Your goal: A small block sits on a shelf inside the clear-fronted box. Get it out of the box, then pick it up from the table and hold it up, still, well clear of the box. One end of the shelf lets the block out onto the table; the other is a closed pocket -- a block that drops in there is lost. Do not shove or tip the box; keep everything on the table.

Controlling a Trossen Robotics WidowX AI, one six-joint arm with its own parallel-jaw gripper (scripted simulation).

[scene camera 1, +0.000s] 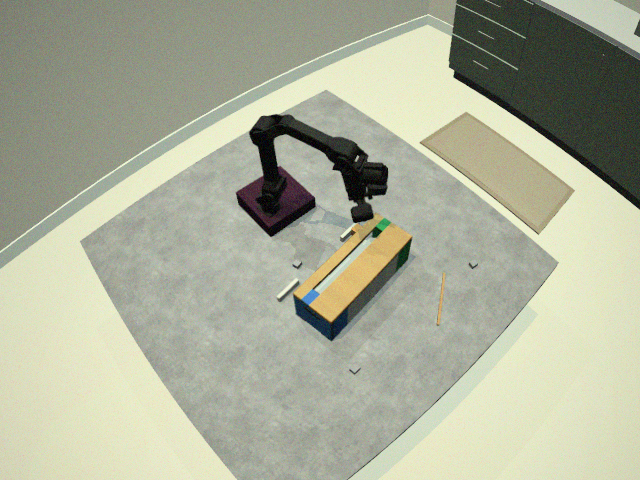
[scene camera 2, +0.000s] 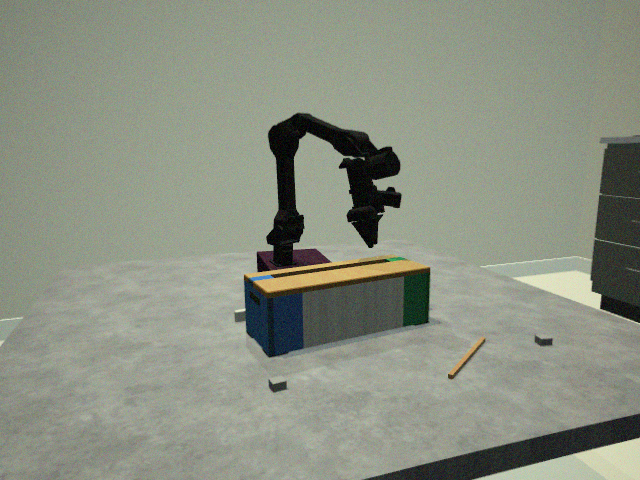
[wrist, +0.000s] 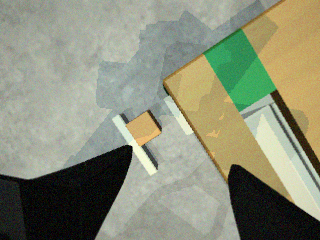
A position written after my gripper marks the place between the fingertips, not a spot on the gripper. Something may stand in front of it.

In view: my gripper (scene camera 2: 373,246), a tan block (wrist: 145,127) and a box (scene camera 2: 289,309).
The box also shows in scene camera 1 (scene camera 1: 330,298) and in the wrist view (wrist: 243,99). My gripper also shows in scene camera 1 (scene camera 1: 363,213) and in the wrist view (wrist: 179,161). Scene camera 2 misses the tan block, which is hidden by the box.
